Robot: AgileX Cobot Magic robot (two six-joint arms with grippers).
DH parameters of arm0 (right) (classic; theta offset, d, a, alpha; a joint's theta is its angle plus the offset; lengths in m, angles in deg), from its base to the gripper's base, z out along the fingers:
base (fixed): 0 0 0 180
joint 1: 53.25 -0.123 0 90
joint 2: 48.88 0 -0.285 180
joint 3: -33.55 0 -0.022 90
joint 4: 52.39 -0.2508 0 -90
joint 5: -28.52 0 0.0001 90
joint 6: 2.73 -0.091 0 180
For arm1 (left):
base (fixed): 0 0 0 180
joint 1: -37.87 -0.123 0 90
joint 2: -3.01 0 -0.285 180
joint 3: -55.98 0 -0.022 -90
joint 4: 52.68 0.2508 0 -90
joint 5: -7.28 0 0.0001 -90
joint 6: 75.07 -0.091 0 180
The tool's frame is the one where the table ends.
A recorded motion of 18 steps. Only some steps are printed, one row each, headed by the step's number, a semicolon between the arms.
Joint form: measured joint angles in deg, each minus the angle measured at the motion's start. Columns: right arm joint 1, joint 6, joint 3, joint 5, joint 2, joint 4; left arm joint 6, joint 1, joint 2, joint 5, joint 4, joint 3.
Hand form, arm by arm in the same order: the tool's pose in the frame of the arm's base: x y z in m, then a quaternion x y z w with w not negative. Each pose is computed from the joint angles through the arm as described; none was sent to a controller.
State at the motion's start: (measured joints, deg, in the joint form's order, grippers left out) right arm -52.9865 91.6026 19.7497 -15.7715 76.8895 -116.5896; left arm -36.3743 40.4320 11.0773 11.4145 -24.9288 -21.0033
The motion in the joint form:
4: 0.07 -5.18 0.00 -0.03 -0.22 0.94; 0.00 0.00 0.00 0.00 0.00 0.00
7: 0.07 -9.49 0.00 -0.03 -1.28 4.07; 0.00 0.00 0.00 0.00 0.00 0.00
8: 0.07 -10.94 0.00 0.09 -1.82 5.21; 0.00 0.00 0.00 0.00 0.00 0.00
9: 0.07 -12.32 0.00 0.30 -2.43 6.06; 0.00 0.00 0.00 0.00 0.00 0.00
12: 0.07 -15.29 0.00 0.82 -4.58 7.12; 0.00 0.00 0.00 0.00 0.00 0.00
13: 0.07 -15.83 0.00 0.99 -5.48 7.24; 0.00 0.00 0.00 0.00 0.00 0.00
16: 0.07 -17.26 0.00 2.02 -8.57 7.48; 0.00 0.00 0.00 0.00 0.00 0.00
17: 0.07 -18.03 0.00 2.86 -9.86 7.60; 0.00 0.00 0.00 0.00 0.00 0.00
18: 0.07 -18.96 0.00 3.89 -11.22 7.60; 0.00 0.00 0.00 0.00 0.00 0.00
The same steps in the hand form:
4: 0.3667 0.0547 0.1109 -0.31926 0.87856 0.27078 0.22996; 0.0568 0.0006 0.2085 -0.06343 0.69623 -0.07280 0.71130
7: 0.3646 0.0531 0.1157 -0.31068 0.88672 0.26497 0.21676; 0.0568 0.0006 0.2085 -0.06343 0.69623 -0.07280 0.71130
8: 0.3640 0.0523 0.1183 -0.30843 0.88935 0.26101 0.21399; 0.0568 0.0006 0.2085 -0.06343 0.69623 -0.07280 0.71130
9: 0.3637 0.0516 0.1216 -0.30457 0.89197 0.25709 0.21339; 0.0568 0.0006 0.2085 -0.06343 0.69623 -0.07280 0.71130
12: 0.3634 0.0505 0.1343 -0.29235 0.89626 0.24897 0.22194; 0.0568 0.0006 0.2085 -0.06343 0.69623 -0.07280 0.71130
13: 0.3633 0.0503 0.1399 -0.29051 0.89615 0.24598 0.22808; 0.0568 0.0006 0.2085 -0.06343 0.69623 -0.07280 0.71130
16: 0.3630 0.0491 0.1590 -0.28489 0.89490 0.23272 0.25264; 0.0568 0.0006 0.2085 -0.06343 0.69623 -0.07280 0.71130
17: 0.3630 0.0482 0.1670 -0.28005 0.89509 0.22477 0.26430; 0.0568 0.0006 0.2085 -0.06343 0.69623 -0.07280 0.71130
18: 0.3632 0.0472 0.1754 -0.27258 0.89546 0.21644 0.27749; 0.0568 0.0006 0.2085 -0.06343 0.69623 -0.07280 0.71130

